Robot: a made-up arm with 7 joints.
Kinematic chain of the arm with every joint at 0, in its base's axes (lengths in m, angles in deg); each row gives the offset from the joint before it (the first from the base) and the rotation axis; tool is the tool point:
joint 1: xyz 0 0.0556 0 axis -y
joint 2: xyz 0 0.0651 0 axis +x
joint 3: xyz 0 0 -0.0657 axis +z
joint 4: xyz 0 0 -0.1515 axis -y
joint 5: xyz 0 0 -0.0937 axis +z
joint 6: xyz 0 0 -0.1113 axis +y
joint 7: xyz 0 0 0 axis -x
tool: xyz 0 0 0
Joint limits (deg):
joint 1: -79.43..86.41
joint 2: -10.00..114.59
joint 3: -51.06..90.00
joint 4: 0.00..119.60
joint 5: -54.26..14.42
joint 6: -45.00..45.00
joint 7: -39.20..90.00
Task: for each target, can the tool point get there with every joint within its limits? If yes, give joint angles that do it. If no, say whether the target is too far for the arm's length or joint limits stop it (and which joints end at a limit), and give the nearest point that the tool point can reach.
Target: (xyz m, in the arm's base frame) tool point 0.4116 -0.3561 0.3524
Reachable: no: too far | nearest point 0.2806 -0.0658 0.1106 | short by 0.400 m
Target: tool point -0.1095 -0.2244 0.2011
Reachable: no: joint limits stop it (at a limit: joint 1, joint 2, joint 3, joint 4) | nearest point 0.0969 -0.0360 0.1062 | short by 0.295 m
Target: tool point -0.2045 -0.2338 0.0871
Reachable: no: joint limits stop it (at a limit: joint 1, joint 2, joint 3) | nearest point -0.1909 -0.0777 -0.1651 | short by 0.297 m
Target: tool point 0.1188 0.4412 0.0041
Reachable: yes | joints -11.24 65.67 53.56 71.92 -40.54 -7.26 39.98
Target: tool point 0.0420 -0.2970 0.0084
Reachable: no: joint limits stop it (at a limit: joint 2, joint 3) | nearest point 0.1693 -0.0540 0.0339 | short by 0.275 m
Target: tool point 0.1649 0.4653 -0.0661
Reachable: yes | joints 11.31 72.57 4.07 46.66 2.52 -20.44 -3.48
